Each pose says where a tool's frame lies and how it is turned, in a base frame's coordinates. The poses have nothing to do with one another.
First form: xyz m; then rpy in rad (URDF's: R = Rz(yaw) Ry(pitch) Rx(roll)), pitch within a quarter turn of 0, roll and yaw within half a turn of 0.
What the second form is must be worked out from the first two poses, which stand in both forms.
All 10 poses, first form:
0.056, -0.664, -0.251, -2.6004, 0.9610, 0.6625
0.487, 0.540, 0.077, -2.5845, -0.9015, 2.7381
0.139, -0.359, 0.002, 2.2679, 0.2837, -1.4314
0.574, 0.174, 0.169, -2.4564, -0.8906, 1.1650
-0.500, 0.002, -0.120, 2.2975, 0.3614, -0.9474
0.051, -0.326, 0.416, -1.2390, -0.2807, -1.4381
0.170, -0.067, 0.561, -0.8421, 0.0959, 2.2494
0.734, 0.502, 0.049, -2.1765, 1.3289, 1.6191
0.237, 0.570, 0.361, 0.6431, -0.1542, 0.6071
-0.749, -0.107, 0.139, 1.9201, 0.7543, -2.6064
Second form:
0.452, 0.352, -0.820, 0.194, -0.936, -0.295, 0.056, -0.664, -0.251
-0.571, 0.244, 0.784, -0.048, 0.943, -0.328, 0.487, 0.540, 0.077
0.133, -0.951, -0.280, -0.606, -0.302, 0.736, 0.139, -0.359, 0.002
0.248, 0.578, 0.777, 0.906, 0.146, -0.398, 0.574, 0.174, 0.169
0.546, -0.759, -0.354, -0.385, -0.602, 0.699, -0.500, 0.002, -0.120
0.127, -0.952, 0.277, 0.358, -0.217, -0.908, 0.051, -0.326, 0.416
-0.625, 0.775, -0.096, -0.474, -0.474, -0.743, 0.170, -0.067, 0.561
-0.012, 0.239, -0.971, 0.607, -0.770, -0.197, 0.734, 0.502, 0.049
0.812, 0.564, 0.154, -0.532, 0.605, 0.593, 0.237, 0.570, 0.361
-0.627, -0.372, -0.685, -0.728, -0.034, 0.685, -0.749, -0.107, 0.139

